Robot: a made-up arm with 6 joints. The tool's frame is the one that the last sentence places.
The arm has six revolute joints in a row. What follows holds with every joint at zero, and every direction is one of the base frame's. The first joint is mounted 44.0 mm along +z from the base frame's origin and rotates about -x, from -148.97 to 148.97 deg. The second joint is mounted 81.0 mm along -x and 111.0 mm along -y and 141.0 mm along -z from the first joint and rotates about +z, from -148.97 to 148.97 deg. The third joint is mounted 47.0 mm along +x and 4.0 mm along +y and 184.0 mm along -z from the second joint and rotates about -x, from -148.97 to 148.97 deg. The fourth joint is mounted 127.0 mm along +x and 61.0 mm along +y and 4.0 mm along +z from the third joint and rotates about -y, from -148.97 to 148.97 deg. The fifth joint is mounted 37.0 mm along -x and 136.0 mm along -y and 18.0 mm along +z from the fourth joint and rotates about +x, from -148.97 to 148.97 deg. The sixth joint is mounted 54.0 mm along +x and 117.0 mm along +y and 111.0 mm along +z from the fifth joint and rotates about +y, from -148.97 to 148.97 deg. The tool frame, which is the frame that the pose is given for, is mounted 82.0 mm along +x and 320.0 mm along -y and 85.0 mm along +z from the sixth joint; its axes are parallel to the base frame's.
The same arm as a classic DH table. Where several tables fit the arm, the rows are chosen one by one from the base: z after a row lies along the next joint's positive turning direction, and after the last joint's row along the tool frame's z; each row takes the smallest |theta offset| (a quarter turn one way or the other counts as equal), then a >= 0, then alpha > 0; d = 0 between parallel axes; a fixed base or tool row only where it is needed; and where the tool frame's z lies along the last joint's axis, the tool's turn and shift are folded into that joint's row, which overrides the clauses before.
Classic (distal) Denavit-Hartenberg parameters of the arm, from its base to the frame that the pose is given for. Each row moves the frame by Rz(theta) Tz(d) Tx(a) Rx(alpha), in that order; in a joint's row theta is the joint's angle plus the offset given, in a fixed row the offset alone. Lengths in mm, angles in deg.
base (fixed): a 0; alpha 90; d 44; theta0 -90
joint 1: a 111; alpha -90; d 81; theta0 0
joint 2: a -4; alpha 90; d -325; theta0 0
joint 3: a 4; alpha 90; d -174; theta0 90
joint 4: a 18; alpha 90; d 75; theta0 0
joint 5: a 111; alpha 90; d 17; theta0 0
joint 6: a 82; alpha 90; d -203; theta0 90
tool (fixed): a 0; alpha 0; d 85; theta0 0
Joint limits (deg, base to tool): -148.97..148.97 -148.97..148.97 -148.97..148.97 -148.97..148.97 -148.97..148.97 -148.97..148.97

